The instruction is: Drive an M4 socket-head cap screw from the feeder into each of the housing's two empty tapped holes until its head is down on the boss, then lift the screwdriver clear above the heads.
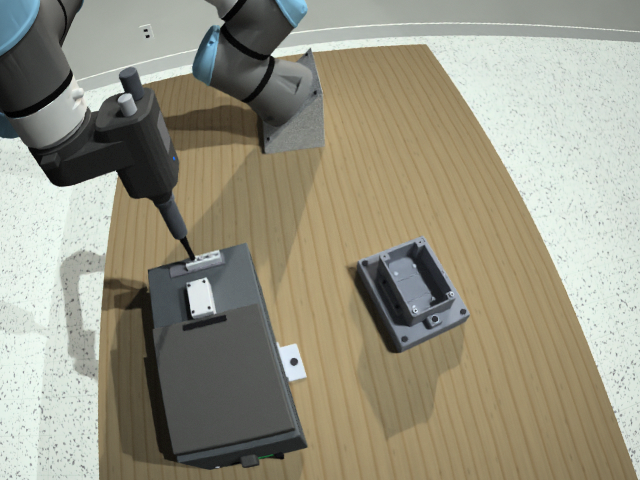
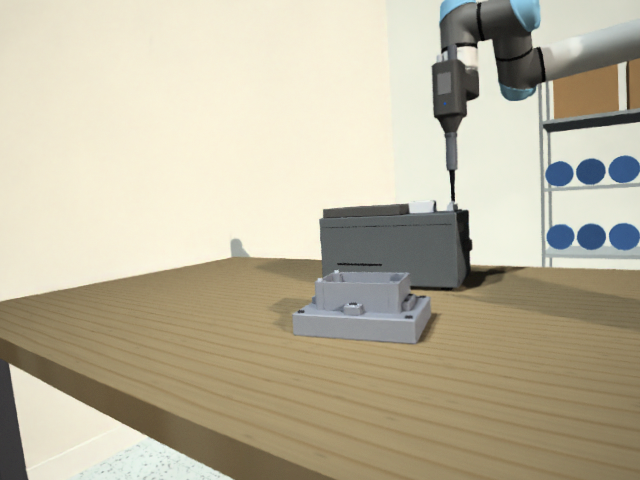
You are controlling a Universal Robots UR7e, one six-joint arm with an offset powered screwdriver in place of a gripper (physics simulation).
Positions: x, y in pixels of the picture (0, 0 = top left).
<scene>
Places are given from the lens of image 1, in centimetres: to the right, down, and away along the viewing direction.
dark grey screw feeder (image 1: 234, 284): -12, 6, 58
</scene>
